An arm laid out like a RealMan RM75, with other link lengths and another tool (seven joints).
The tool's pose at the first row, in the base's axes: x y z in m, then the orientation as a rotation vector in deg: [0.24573, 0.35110, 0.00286, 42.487, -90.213, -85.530]
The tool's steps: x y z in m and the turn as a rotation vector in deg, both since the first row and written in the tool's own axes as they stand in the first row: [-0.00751, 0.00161, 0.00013, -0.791, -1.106, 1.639]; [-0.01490, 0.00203, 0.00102, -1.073, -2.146, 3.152]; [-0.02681, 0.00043, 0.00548, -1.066, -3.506, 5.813]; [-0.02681, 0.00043, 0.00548, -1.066, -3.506, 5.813]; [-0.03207, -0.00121, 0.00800, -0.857, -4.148, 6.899]
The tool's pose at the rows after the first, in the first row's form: [0.24947, 0.35780, 0.00321, 39.873, -90.603, -85.525]; [0.25235, 0.36463, 0.00244, 37.700, -91.339, -85.207]; [0.25410, 0.37688, -0.00092, 34.464, -92.672, -84.004]; [0.25410, 0.37688, -0.00092, 34.464, -92.672, -84.004]; [0.25429, 0.38245, -0.00330, 33.200, -93.439, -83.410]
